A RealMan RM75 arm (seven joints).
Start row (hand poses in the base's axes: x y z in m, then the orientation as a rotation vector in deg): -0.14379 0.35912 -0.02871 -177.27 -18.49 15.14
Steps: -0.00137 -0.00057 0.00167 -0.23 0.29 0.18; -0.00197 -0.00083 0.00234 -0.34 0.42 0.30; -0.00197 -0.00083 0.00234 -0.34 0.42 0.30; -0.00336 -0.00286 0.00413 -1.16 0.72 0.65; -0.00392 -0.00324 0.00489 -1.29 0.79 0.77; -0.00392 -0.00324 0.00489 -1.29 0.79 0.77; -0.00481 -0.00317 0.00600 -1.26 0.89 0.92; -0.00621 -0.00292 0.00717 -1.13 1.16 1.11; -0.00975 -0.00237 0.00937 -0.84 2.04 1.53; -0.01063 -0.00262 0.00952 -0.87 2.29 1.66; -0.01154 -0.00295 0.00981 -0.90 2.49 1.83; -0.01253 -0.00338 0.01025 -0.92 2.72 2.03; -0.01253 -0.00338 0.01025 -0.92 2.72 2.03; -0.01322 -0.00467 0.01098 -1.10 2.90 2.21; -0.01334 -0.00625 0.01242 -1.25 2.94 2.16; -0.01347 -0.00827 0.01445 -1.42 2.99 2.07; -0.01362 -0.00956 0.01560 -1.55 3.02 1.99; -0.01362 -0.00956 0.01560 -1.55 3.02 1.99; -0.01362 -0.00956 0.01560 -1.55 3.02 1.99
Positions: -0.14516 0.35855 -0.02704 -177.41 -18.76 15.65; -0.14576 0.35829 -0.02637 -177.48 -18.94 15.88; -0.14576 0.35829 -0.02637 -177.48 -18.94 15.88; -0.14715 0.35626 -0.02458 178.18 19.45 -16.55; -0.14771 0.35588 -0.02382 178.01 19.60 -16.67; -0.14771 0.35588 -0.02382 178.01 19.60 -16.67; -0.14860 0.35595 -0.02271 178.00 19.84 -16.83; -0.15000 0.35620 -0.02154 -178.00 -20.16 17.24; -0.15354 0.35675 -0.01934 -177.45 -20.80 18.53; -0.15442 0.35650 -0.01919 -177.40 -20.99 18.92; -0.15533 0.35617 -0.01890 -177.36 -21.25 19.24; -0.15632 0.35574 -0.01846 -177.30 -21.55 19.61; -0.15632 0.35574 -0.01846 -177.30 -21.55 19.61; -0.15701 0.35445 -0.01773 -177.41 -21.83 19.94; -0.15713 0.35287 -0.01629 -177.55 -21.74 20.04; -0.15726 0.35085 -0.01426 177.42 21.56 -20.13; -0.15741 0.34956 -0.01311 177.31 21.41 -20.18; -0.15741 0.34956 -0.01311 177.31 21.41 -20.18; -0.15741 0.34956 -0.01311 177.31 21.41 -20.18
